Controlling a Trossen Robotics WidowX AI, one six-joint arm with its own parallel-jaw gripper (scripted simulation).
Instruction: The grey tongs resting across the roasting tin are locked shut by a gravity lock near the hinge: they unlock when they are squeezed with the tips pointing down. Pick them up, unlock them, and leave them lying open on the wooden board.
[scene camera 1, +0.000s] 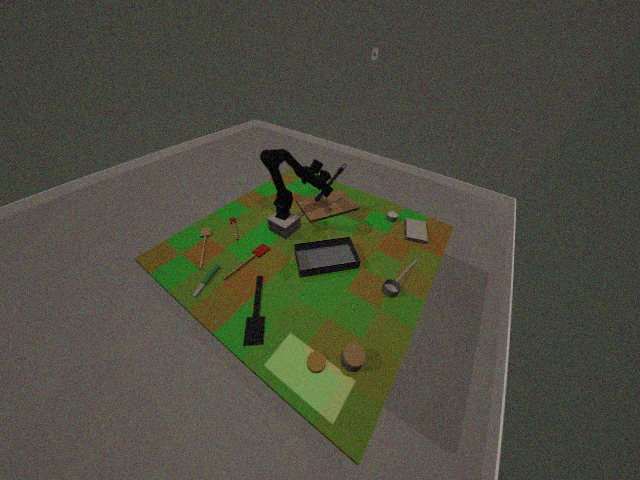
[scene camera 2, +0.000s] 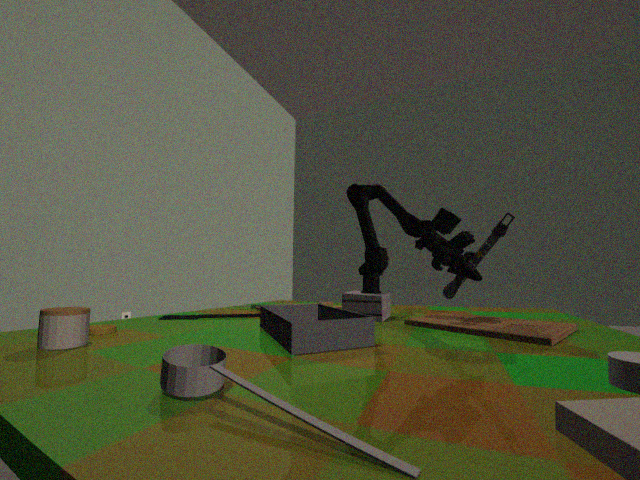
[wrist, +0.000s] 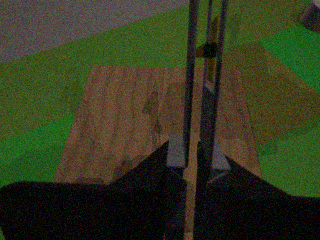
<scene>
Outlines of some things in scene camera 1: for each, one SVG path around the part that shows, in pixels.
A black spatula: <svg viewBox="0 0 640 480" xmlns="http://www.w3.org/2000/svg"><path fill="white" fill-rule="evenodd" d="M262 276L257 276L254 312L253 317L247 317L243 347L264 345L265 316L259 316Z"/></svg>
</scene>
